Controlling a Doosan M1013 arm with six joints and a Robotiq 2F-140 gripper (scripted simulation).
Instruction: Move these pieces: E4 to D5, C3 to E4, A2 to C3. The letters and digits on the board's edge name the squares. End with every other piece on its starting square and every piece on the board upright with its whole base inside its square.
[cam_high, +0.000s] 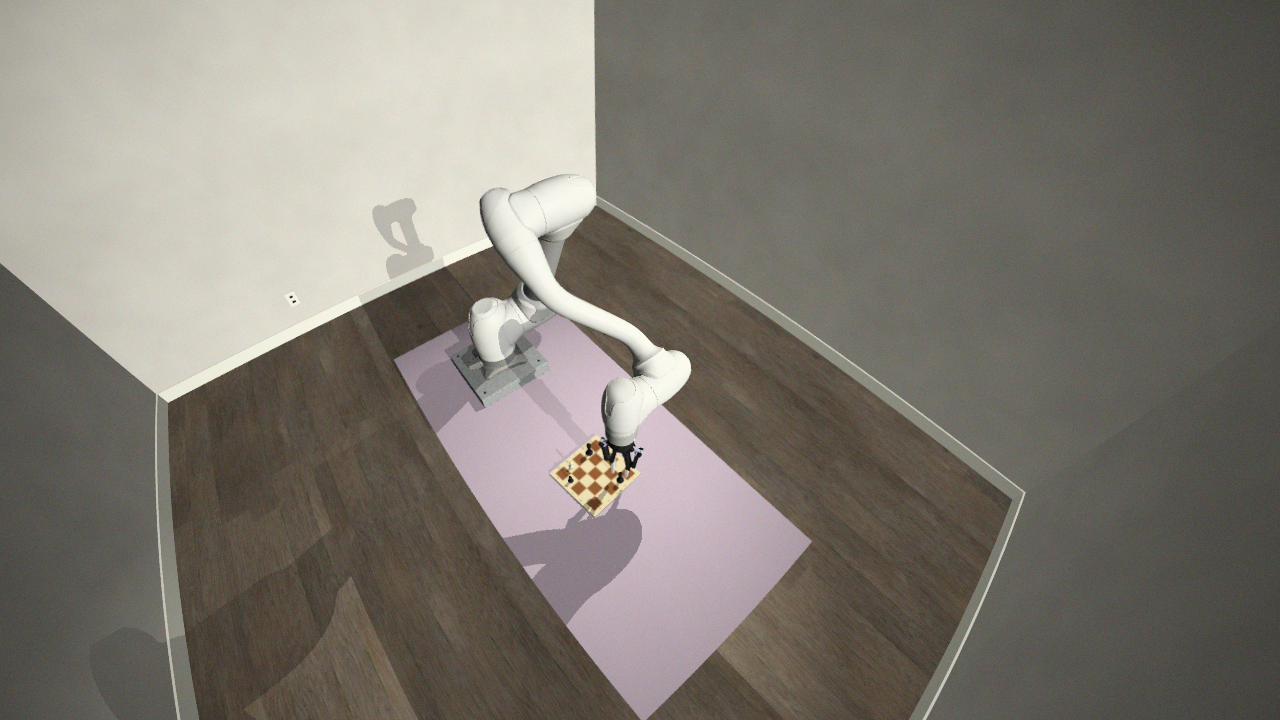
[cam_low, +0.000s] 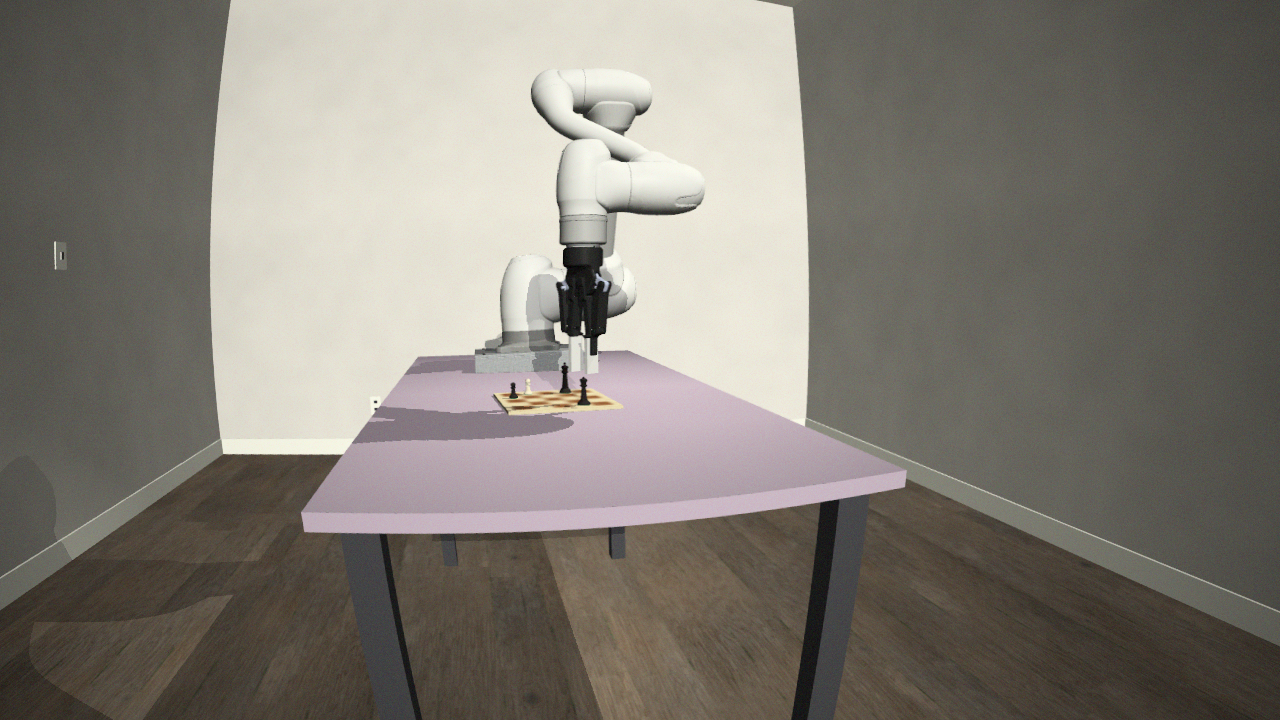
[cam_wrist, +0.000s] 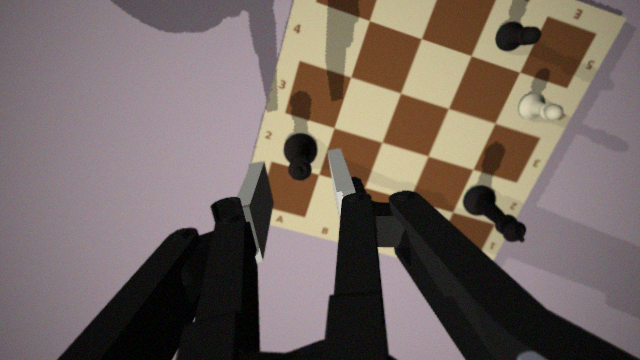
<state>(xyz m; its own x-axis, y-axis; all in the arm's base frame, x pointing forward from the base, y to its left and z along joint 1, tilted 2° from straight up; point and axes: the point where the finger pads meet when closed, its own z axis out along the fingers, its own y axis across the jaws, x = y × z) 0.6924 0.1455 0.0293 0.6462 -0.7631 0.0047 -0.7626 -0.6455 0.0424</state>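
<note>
My gripper is now 100 mm above the chessboard, 60 mm to the left of it and 60 mm past it. Also, from my hand: white pawn 130 mm behind, 110 mm to the right, 80 mm below; then black pawn 140 mm to the right, 80 mm below, 80 mm behind; then tall black piece 140 mm behind, 60 mm below, 40 mm to the right.
</note>
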